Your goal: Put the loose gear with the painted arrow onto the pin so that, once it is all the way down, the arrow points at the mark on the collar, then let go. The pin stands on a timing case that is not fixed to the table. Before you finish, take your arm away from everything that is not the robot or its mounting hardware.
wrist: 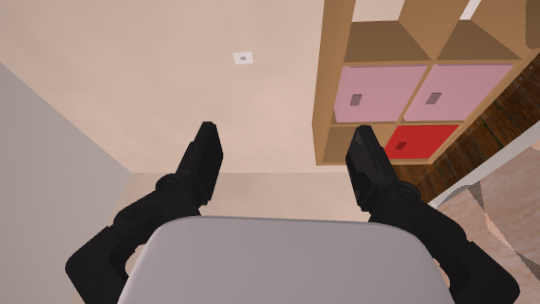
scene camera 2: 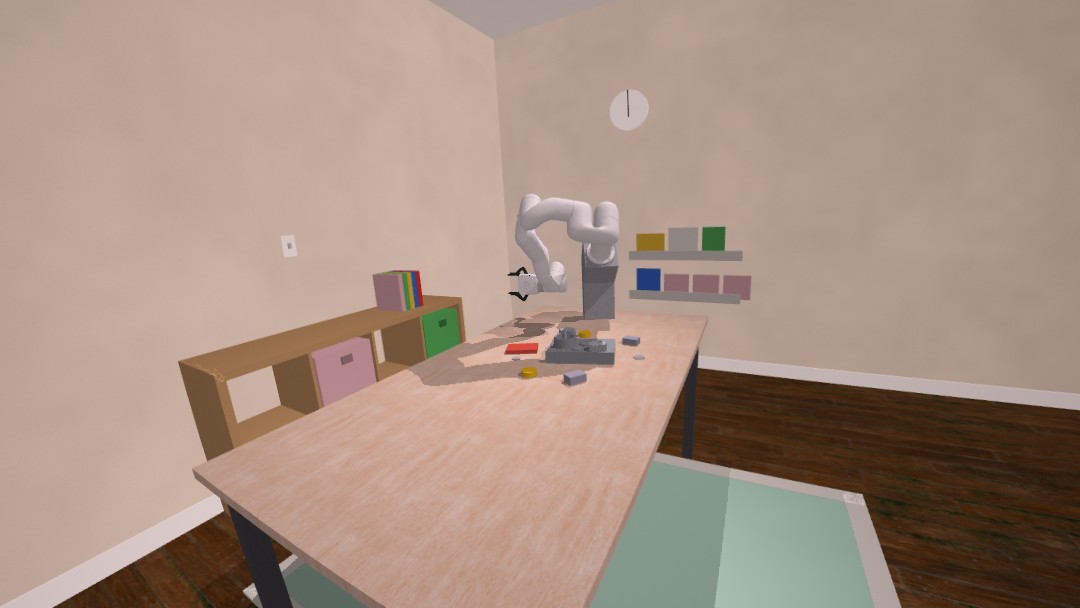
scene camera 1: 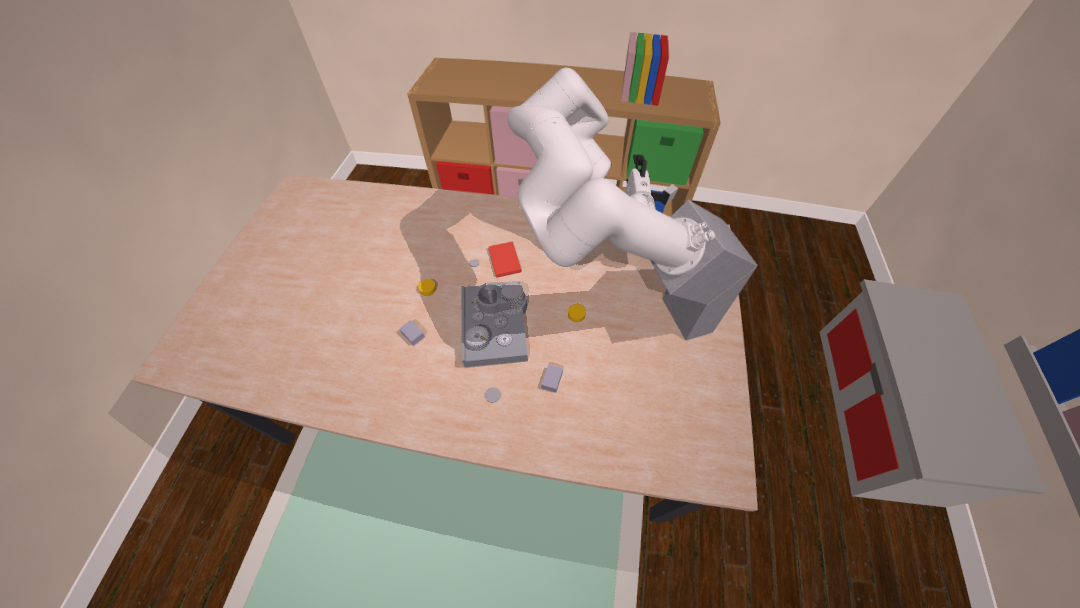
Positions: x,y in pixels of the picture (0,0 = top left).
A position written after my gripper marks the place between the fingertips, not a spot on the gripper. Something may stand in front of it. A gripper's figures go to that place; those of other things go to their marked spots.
My gripper (scene camera 1: 634,167): 1.34 m from the lens. A red block (scene camera 1: 504,258) is 1.28 m from the lens.
